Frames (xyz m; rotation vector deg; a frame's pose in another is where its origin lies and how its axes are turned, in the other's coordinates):
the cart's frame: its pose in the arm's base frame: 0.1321 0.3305 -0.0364 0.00 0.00 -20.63
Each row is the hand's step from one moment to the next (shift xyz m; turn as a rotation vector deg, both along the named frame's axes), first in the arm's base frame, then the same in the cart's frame.
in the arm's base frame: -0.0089 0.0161 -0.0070 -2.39 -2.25 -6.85
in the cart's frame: -0.0140 0.0119 -0.0070 -1.44 -2.95 -6.85
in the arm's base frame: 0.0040 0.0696 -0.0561 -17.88 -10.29 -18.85
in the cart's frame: -0.0208 0.0665 -0.0561 -13.11 -15.93 -18.85
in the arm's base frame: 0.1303 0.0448 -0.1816 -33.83 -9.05 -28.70
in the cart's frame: 0.1062 0.0878 -0.1816 -28.47 -20.39 -28.70
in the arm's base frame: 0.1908 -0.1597 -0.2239 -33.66 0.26 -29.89
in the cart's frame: 0.2348 -0.0822 -0.2239 -31.59 -11.62 -29.89
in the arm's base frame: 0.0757 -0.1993 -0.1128 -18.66 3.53 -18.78
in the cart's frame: 0.1411 -0.1598 -0.1128 -18.71 -3.27 -18.78
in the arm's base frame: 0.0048 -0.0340 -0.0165 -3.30 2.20 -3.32
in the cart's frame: 0.0165 -0.0301 -0.0165 -3.86 0.90 -3.32
